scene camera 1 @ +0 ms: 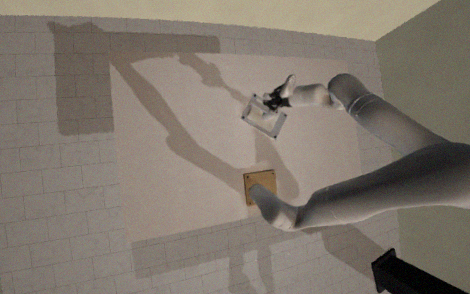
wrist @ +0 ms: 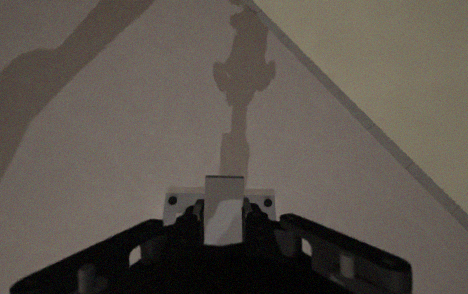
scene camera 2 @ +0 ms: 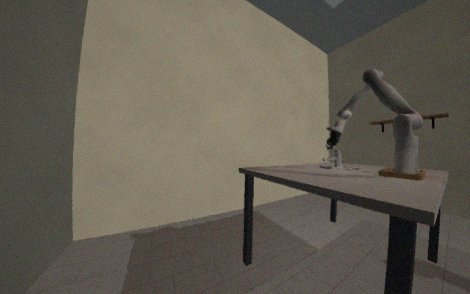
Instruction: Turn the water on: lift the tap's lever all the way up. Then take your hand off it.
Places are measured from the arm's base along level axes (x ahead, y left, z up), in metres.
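Pixels of known places: gripper, between the fingertips: (scene camera 1: pixel 264 99) (wrist: pixel 223 210) (scene camera 2: pixel 328 149); arm's base, origin of its link: (scene camera 1: pixel 257 192) (scene camera 2: pixel 405 172).
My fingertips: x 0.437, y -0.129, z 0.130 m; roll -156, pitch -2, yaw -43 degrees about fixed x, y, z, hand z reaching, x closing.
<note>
Ahead of a thing's pixels: the offset from my fingertips to its middle. "pt": to the spot under its first point. Level surfaces: height alone.
The light grey tap @(pt 0.067 m back, 0.035 m right, 0.073 m down) (scene camera 1: pixel 268 115) (scene camera 2: pixel 338 158) stands on the table, on a pale base plate @(0.058 m back, 0.056 m right, 0.156 m down) (scene camera 1: pixel 259 129) (wrist: pixel 170 211) with dark screws at its corners. Its lever @(0.025 m back, 0.024 m right, 0.011 m up) (wrist: pixel 224 192) shows as a flat light grey bar in the wrist view. My gripper (scene camera 1: pixel 271 103) (scene camera 2: pixel 329 145) (wrist: pixel 223 210) is above the tap, with its black fingertips on both sides of the lever. It is shut on the lever. The fingers hide part of the tap, and the lever's exact tilt is hard to tell from the scene views. No water can be made out.
The arm rises from a wooden base plate (scene camera 1: pixel 270 181) (scene camera 2: pixel 402 174) on the pale table @(0.162 m down) (scene camera 1: pixel 165 200) (scene camera 2: pixel 310 176). A wooden wall shelf (scene camera 2: pixel 440 116) is behind the arm. The table's far edge runs diagonally at the right of the wrist view. Arm shadows cross the table.
</note>
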